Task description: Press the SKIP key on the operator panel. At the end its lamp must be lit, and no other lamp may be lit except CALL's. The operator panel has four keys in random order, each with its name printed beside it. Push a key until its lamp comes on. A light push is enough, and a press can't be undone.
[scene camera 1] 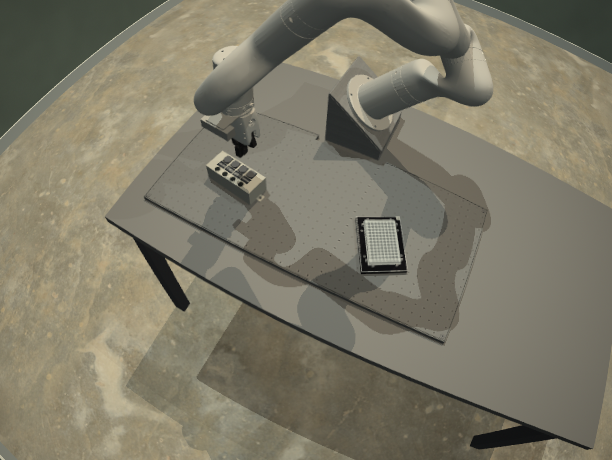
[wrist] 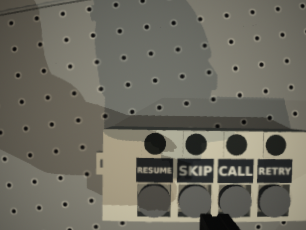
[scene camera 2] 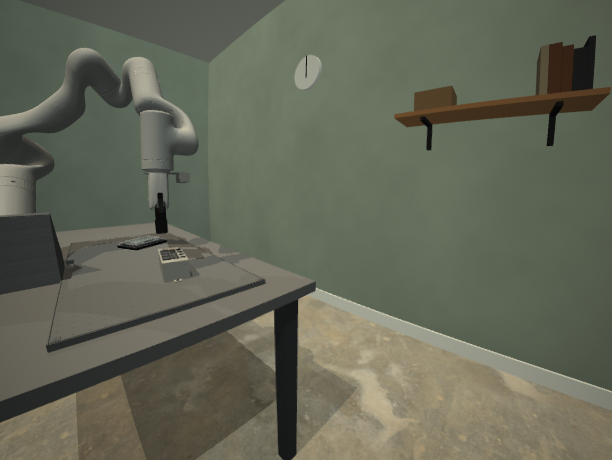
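An operator panel (wrist: 132, 157) sits in the robot's scene, 0.21 m from the lens.
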